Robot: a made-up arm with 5 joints. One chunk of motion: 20 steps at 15 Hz.
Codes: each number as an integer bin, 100 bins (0 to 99) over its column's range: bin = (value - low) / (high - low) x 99, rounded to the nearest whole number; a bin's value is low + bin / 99 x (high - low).
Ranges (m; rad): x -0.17..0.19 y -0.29..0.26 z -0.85..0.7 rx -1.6..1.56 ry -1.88..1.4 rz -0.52..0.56
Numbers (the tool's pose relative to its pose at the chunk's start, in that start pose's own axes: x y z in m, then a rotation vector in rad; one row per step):
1: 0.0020 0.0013 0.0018 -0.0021 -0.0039 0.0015
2: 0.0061 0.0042 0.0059 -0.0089 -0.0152 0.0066
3: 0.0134 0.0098 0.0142 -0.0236 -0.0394 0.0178
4: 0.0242 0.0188 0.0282 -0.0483 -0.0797 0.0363
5: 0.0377 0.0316 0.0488 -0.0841 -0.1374 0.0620
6: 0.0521 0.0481 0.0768 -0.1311 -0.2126 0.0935
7: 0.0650 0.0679 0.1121 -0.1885 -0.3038 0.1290
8: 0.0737 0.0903 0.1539 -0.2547 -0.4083 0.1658
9: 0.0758 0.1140 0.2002 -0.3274 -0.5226 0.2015
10: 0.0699 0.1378 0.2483 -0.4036 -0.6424 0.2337
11: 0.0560 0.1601 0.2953 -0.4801 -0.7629 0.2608
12: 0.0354 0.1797 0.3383 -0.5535 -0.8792 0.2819
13: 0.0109 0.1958 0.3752 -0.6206 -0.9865 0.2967
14: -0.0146 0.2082 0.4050 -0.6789 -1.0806 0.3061
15: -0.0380 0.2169 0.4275 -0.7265 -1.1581 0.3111
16: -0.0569 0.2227 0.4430 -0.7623 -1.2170 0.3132
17: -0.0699 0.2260 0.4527 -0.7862 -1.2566 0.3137
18: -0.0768 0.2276 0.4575 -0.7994 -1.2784 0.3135
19: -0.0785 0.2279 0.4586 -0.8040 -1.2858 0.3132
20: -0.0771 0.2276 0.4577 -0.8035 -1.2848 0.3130
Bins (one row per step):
1: 47 52 54 50 57 48
2: 48 53 55 50 56 48
3: 50 54 55 49 56 49
4: 53 56 56 49 54 51
5: 57 58 57 47 53 53
6: 61 61 59 46 50 56
7: 65 64 61 44 48 59
8: 67 68 64 42 44 63
9: 68 73 67 40 41 66
10: 66 77 70 37 37 69
11: 62 81 73 35 34 72
12: 56 85 76 33 30 74
13: 50 87 78 31 27 75
14: 43 90 80 29 24 76
15: 36 91 82 27 22 76
16: 31 92 83 26 20 76
17: 28 93 83 25 19 76
18: 26 93 84 25 18 76
19: 25 93 84 25 18 76
20: 26 93 84 25 18 76

